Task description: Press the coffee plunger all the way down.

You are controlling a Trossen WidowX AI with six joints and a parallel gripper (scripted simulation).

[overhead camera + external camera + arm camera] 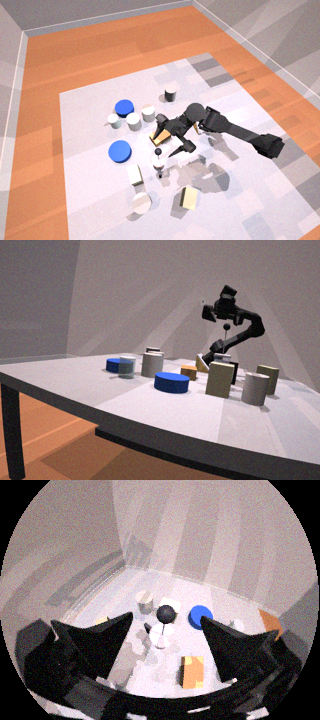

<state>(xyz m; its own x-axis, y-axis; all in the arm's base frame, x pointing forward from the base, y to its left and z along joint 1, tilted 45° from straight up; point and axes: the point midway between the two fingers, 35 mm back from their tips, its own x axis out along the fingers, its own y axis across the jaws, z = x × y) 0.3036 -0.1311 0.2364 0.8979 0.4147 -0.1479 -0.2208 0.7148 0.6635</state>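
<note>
Now: the coffee press 2 cm ahead of my gripper tip, 2 cm to the left of it and 14 cm below it.
</note>
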